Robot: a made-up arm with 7 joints.
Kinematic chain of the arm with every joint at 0, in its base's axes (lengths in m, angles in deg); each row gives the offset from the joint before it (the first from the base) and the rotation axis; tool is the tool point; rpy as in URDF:
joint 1: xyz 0 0 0.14 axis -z
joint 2: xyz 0 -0.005 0.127 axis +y
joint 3: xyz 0 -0.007 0.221 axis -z
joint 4: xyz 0 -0.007 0.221 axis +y
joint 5: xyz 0 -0.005 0.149 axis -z
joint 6: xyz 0 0 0.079 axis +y
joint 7: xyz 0 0 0.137 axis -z
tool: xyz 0 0 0 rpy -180 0 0
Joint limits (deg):
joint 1: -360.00..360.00
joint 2: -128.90..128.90
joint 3: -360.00..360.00
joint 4: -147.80..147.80
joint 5: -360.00..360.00
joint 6: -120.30..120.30
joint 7: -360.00..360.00
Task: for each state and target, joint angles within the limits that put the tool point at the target. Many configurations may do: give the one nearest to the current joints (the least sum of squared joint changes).
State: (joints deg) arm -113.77 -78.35 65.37 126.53 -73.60 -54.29 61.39
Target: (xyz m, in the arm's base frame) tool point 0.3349 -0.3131 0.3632
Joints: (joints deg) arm -92.44 -77.23 62.96 117.17 -70.04 -58.16 61.39
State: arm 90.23 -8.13 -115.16 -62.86 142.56 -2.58 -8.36
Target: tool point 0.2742 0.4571 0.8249
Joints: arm 143.54 -46.64 -111.54 -38.54 143.36 -14.00 -8.36
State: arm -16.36 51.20 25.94 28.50 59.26 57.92 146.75
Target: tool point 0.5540 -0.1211 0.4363
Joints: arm -12.08 51.52 26.84 57.99 49.90 74.86 146.75
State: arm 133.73 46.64 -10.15 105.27 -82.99 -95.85 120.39
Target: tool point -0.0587 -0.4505 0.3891
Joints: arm 94.99 41.03 -32.70 107.89 -82.79 -92.40 120.39
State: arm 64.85 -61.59 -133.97 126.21 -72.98 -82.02 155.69
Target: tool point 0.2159 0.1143 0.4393
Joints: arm 96.95 -46.05 -123.49 147.13 -82.96 -70.19 155.69
